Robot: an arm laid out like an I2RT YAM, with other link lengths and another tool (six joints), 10 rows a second.
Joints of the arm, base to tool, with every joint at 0 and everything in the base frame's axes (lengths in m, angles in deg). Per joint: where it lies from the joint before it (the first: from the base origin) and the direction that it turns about. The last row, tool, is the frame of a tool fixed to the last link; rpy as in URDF.
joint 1: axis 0 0 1 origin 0 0 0.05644
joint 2: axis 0 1 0 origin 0.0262 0.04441 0.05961
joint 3: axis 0 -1 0 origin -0.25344 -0.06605 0
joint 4: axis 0 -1 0 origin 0.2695 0.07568 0.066
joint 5: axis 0 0 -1 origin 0.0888 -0.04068 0.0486
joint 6: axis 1 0 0 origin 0.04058 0 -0.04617
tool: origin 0.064 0.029 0.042 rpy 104 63 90
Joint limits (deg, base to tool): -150..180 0..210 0..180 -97..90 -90..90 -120..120
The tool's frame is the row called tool.
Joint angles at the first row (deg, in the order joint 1, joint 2, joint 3, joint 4, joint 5, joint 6):
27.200 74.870 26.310 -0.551 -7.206 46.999
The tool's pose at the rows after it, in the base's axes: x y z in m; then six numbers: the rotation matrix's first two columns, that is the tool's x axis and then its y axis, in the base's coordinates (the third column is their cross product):
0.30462 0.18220 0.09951 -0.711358 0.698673 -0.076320 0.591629 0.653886 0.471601
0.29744 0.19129 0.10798 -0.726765 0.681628 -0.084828 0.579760 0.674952 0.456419
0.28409 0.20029 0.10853 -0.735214 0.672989 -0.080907 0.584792 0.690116 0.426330
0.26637 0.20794 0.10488 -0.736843 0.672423 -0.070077 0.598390 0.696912 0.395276
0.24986 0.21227 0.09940 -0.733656 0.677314 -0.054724 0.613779 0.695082 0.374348
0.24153 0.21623 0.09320 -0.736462 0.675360 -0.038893 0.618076 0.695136 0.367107
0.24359 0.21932 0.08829 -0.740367 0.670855 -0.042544 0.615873 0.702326 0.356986
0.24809 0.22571 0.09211 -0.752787 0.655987 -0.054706 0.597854 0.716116 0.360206
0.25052 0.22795 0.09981 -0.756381 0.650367 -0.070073 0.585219 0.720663 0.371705
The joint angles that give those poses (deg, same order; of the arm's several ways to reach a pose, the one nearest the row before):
27.964 73.090 26.833 -2.041 -8.557 47.022
30.218 71.261 28.185 -5.962 -7.325 47.289
33.487 69.663 28.517 -9.605 -5.339 49.203
37.431 67.852 27.822 -12.545 -3.006 52.474
40.861 66.161 26.453 -14.174 -1.251 55.962
42.722 66.236 25.459 -13.620 -0.956 57.836
42.870 68.343 25.932 -12.589 -0.840 57.548
42.961 69.912 27.601 -12.431 -0.881 56.317
42.972 69.484 28.557 -13.004 -0.474 55.515

